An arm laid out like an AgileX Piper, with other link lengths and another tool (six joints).
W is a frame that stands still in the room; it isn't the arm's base.
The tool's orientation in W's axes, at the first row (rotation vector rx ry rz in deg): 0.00 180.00 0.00
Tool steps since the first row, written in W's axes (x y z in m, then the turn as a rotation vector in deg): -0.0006 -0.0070 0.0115 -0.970 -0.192 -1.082; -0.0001 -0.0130 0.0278 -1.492 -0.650 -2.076; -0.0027 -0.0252 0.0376 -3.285 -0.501 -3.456; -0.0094 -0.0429 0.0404 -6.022 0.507 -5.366; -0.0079 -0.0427 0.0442 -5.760 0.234 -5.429; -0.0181 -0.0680 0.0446 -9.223 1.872 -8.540; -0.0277 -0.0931 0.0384 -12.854 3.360 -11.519; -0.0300 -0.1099 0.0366 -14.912 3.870 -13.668; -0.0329 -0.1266 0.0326 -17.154 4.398 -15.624
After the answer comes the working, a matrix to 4 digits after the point.
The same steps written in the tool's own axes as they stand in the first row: 0.0006 -0.0070 -0.0115 0.970 -0.192 1.082; 0.0001 -0.0130 -0.0278 1.492 -0.650 2.076; 0.0027 -0.0252 -0.0376 3.285 -0.501 3.456; 0.0094 -0.0429 -0.0404 6.022 0.507 5.366; 0.0079 -0.0427 -0.0442 5.760 0.234 5.429; 0.0181 -0.0680 -0.0446 9.223 1.872 8.540; 0.0277 -0.0931 -0.0384 12.854 3.360 11.519; 0.0300 -0.1099 -0.0366 14.912 3.870 13.668; 0.0329 -0.1266 -0.0326 17.154 4.398 15.624
The tool's axes in the first row as the columns of a matrix, in W's axes (rounded; the answer above uses it unrounded):
-1.0000 0.0000 0.0000
0.0000 1.0000 0.0000
0.0000 0.0000 -1.0000

